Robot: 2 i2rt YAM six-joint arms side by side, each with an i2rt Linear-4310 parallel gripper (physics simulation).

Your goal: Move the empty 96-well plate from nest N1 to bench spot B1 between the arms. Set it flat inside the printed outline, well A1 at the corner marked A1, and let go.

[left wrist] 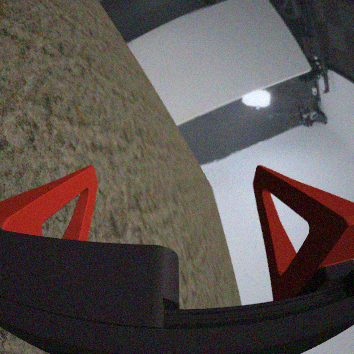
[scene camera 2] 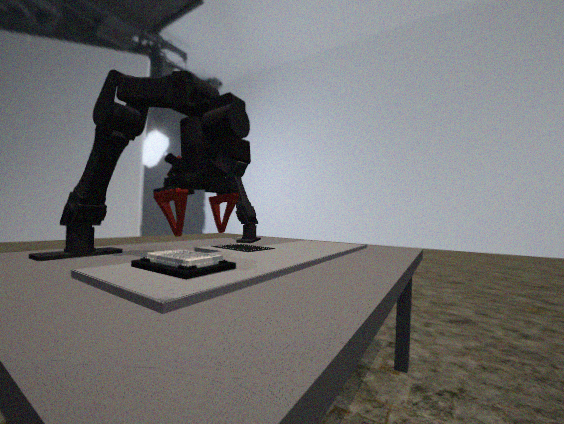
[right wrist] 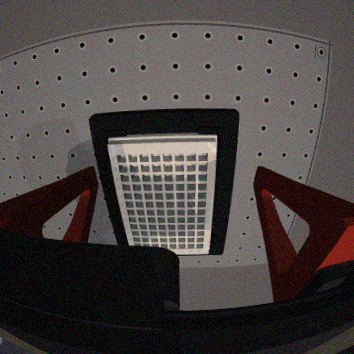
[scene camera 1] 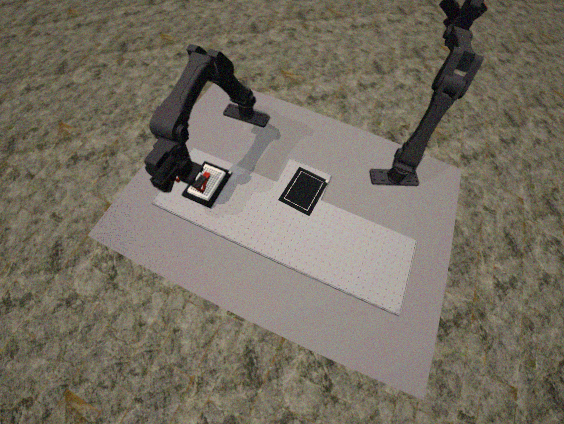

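Pixels of known places: left gripper, fingertip midpoint: (left wrist: 174, 174) (scene camera 2: 171, 169); right gripper, fingertip midpoint: (scene camera 2: 201, 234) (right wrist: 175, 174) (scene camera 1: 191, 186); left arm's base at its link origin: (scene camera 2: 249, 240) (scene camera 1: 393, 177); right arm's base at its link origin: (scene camera 2: 79, 255) (scene camera 1: 246, 115).
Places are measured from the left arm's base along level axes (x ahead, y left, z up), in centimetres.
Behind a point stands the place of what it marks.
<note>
The white 96-well plate (scene camera 1: 215, 181) @(x 6.0, y -69.8, z 3.5 cm) (scene camera 2: 185, 258) @(x 8.5, y -77.1, z 3.9 cm) (right wrist: 167, 200) @(x 6.8, y -73.6, z 3.9 cm) lies in the black nest N1 (scene camera 1: 197, 199) @(x 13.0, y -75.6, z 2.5 cm) (scene camera 2: 187, 274) @(x 11.2, y -81.6, z 2.1 cm) (right wrist: 225, 185) @(x 5.2, y -78.5, z 2.5 cm). My right gripper (scene camera 2: 200, 233) @(x 11.1, y -76.6, z 8.2 cm) (right wrist: 175, 174) @(x 11.1, y -76.6, z 8.2 cm) is open and empty, pointing down above the plate; its fingertips are apart from the plate. In scene camera 1 one red finger overlaps the plate. My left gripper (scene camera 1: 464, 6) @(x -57.6, y 27.7, z 38.9 cm) (left wrist: 174, 174) @(x -57.6, y 27.7, z 38.9 cm) is open and empty, raised high at the top right of scene camera 1. Bench spot B1 (scene camera 1: 303, 190) @(x 7.8, y -37.5, z 1.5 cm) (scene camera 2: 245, 247) @(x 8.6, y -37.7, z 1.5 cm) is a black pad with a thin white outline. Its A1 lettering is too small to read.
A pale perforated board (scene camera 1: 345, 250) @(x 30.7, y -24.1, z 1.3 cm) (scene camera 2: 280, 260) @(x 23.0, y -58.4, z 1.3 cm) carries the nest and lies beside the B1 pad, on a grey table (scene camera 1: 280, 320) @(x 52.6, y -46.2, z 0.0 cm) (scene camera 2: 150, 365) @(x 19.1, y -102.7, z 0.0 cm). The arm bases (scene camera 1: 246, 115) @(x -27.3, y -60.5, z 3.3 cm) (scene camera 1: 394, 177) @(x 2.3, y -2.0, z 3.9 cm) stand along the table's back part in scene camera 1.
</note>
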